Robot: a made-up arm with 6 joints. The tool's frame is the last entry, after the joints. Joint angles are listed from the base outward.
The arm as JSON. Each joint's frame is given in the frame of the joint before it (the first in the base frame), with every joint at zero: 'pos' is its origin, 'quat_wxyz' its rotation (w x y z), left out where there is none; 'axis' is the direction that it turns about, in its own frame. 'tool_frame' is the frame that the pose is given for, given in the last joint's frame.
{
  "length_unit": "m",
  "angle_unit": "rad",
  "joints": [
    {
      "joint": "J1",
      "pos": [
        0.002,
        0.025,
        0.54
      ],
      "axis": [
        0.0,
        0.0,
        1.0
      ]
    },
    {
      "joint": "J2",
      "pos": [
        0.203,
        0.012,
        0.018
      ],
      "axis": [
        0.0,
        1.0,
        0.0
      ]
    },
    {
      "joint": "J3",
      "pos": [
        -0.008,
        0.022,
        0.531
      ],
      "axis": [
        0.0,
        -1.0,
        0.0
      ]
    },
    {
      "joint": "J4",
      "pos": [
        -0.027,
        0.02,
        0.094
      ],
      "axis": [
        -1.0,
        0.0,
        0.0
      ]
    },
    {
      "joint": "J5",
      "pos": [
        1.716,
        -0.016,
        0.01
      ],
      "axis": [
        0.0,
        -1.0,
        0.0
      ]
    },
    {
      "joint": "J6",
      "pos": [
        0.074,
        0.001,
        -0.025
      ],
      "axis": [
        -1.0,
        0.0,
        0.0
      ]
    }
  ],
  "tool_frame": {
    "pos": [
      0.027,
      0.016,
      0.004
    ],
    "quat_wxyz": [
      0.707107,
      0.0,
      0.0,
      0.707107
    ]
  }
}
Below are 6 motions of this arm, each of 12 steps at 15 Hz.
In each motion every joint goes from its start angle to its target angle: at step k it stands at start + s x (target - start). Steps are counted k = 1, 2, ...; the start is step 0. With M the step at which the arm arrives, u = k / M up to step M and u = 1 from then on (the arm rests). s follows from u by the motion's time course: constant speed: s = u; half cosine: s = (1 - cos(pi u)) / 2; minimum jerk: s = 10 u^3 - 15 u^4 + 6 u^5.
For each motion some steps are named. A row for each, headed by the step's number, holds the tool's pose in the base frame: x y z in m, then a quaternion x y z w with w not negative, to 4 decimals.
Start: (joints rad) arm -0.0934 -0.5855 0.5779 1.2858 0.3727 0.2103
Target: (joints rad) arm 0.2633 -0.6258 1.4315 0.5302 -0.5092 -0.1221
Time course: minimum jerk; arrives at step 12
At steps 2, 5, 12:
2: 0.4742 0.0615 2.6993 -0.7937 0.0718 0.1370 0.5883
5: -0.0177 0.0742 2.7834 -0.7009 -0.1437 0.1955 0.6707
12: -0.9523 -0.2052 2.5251 -0.4443 -0.5272 0.4229 0.5881

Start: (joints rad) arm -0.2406 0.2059 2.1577 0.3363 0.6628 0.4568
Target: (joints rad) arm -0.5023 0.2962 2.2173 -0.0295 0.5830 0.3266
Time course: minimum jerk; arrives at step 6
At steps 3, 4, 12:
3: -0.3876 0.2438 2.6932 -0.8309 -0.4285 -0.0396 0.3528
4: -0.3460 0.2558 2.6974 -0.8298 -0.4377 0.0026 0.3460
12: -0.3159 0.2614 2.7002 -0.8277 -0.4438 0.0333 0.3417

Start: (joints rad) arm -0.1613 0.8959 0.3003 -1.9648 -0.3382 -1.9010
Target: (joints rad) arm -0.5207 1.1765 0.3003 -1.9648 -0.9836 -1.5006
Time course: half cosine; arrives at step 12
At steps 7, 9, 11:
7: 1.8945 -0.6156 -0.3351 -0.6880 0.5745 0.4271 0.1191
9: 1.7833 -0.7303 -0.4345 -0.7115 0.5548 0.4104 0.1323
11: 1.7134 -0.7895 -0.4896 -0.7243 0.5445 0.3982 0.1428

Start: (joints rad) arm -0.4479 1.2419 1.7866 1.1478 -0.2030 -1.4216
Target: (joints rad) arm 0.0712 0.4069 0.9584 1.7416 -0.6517 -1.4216
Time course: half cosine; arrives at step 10
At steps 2, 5, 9, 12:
2: 2.0037 -0.7884 1.7888 -0.1213 -0.2432 0.4593 0.8457
5: 2.0176 -0.3464 1.9406 -0.1529 -0.1862 0.4466 0.8617
9: 1.8555 0.1336 2.0706 -0.2147 -0.1500 0.4216 0.8682
12: 1.8427 0.1559 2.0755 -0.2183 -0.1492 0.4200 0.8681

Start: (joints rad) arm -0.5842 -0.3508 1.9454 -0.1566 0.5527 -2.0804
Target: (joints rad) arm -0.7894 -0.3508 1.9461 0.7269 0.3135 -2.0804
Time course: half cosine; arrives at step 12
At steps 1, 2, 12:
1: -1.0476 0.7491 2.2934 0.3280 0.3459 -0.7911 0.3833
2: -1.0394 0.7620 2.2935 0.3437 0.3493 -0.7931 0.3618
12: -0.8575 0.9673 2.3034 -0.6162 -0.3762 0.6912 0.0310

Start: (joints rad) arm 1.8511 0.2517 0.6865 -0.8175 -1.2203 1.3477
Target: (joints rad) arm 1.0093 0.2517 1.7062 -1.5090 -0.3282 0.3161
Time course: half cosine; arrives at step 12
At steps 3, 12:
3: -0.3950 1.7138 2.0382 0.2427 0.0193 -0.8504 0.4664
12: 0.1514 0.4528 2.8492 -0.1855 0.5406 -0.7785 0.2594

